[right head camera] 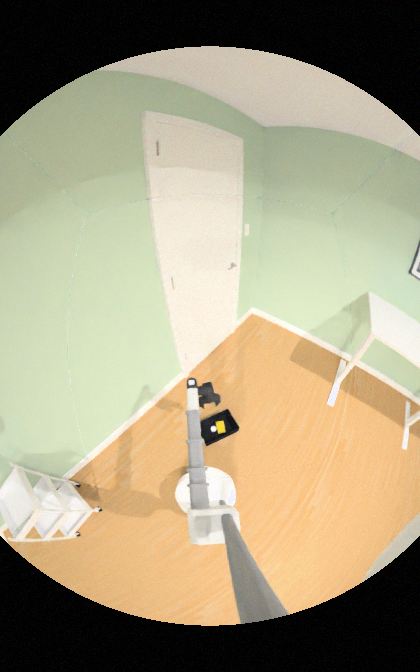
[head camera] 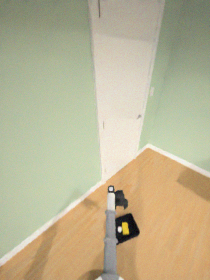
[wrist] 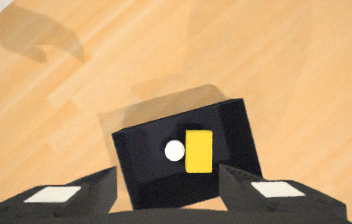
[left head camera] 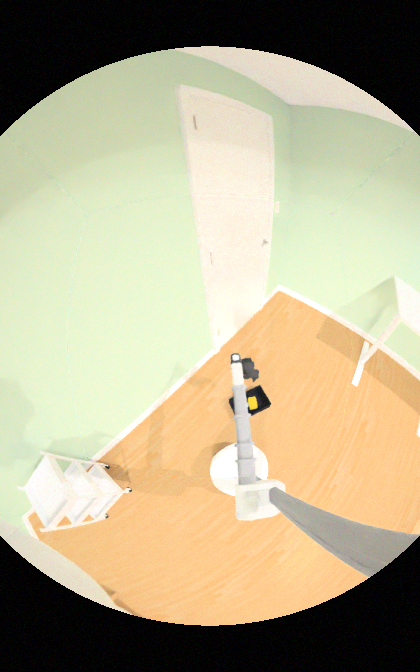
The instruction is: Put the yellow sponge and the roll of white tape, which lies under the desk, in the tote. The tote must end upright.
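Frame: origin at the robot's base, x ahead, y left, z up, level; centimetres.
Seen in the pictures: gripper, fingertip midpoint: (head camera: pixel 119 208) (wrist: pixel 168 180).
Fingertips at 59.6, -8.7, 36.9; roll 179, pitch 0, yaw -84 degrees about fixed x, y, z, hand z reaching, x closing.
Observation:
Pixels of each thing's top centre, then the offset from my fingertips to it, as dx, dy, dz.
- yellow sponge, top centre: (wrist: pixel 199 152) (head camera: pixel 125 227) -4.8, -7.7, -34.8
- tape, top centre: (wrist: pixel 174 151) (head camera: pixel 119 228) -5.4, -1.8, -36.9
The black tote (head camera: pixel 134 237) (left head camera: pixel 265 405) (right head camera: pixel 233 431) (wrist: pixel 251 140) stands upright on the floor. The yellow sponge (head camera: pixel 125 228) (left head camera: pixel 252 403) (right head camera: pixel 220 427) (wrist: pixel 199 151) lies inside it. The white roll of tape (head camera: pixel 119 229) (right head camera: pixel 214 429) (wrist: pixel 174 150) is also inside the tote, close beside the sponge; in the left head view the arm hides it. My gripper (wrist: pixel 168 180) is open and empty, with its fingers apart above the tote. In the head views the dark gripper body shows just beyond the tote, by the end of the arm.
A white desk (left head camera: pixel 382 340) (right head camera: pixel 357 352) stands by the right wall. A white cart (left head camera: pixel 70 494) (right head camera: pixel 37 509) stands at the lower left by the left wall. A white door (head camera: pixel 122 90) (left head camera: pixel 232 210) (right head camera: pixel 200 240) is beyond the arm, near the room corner.

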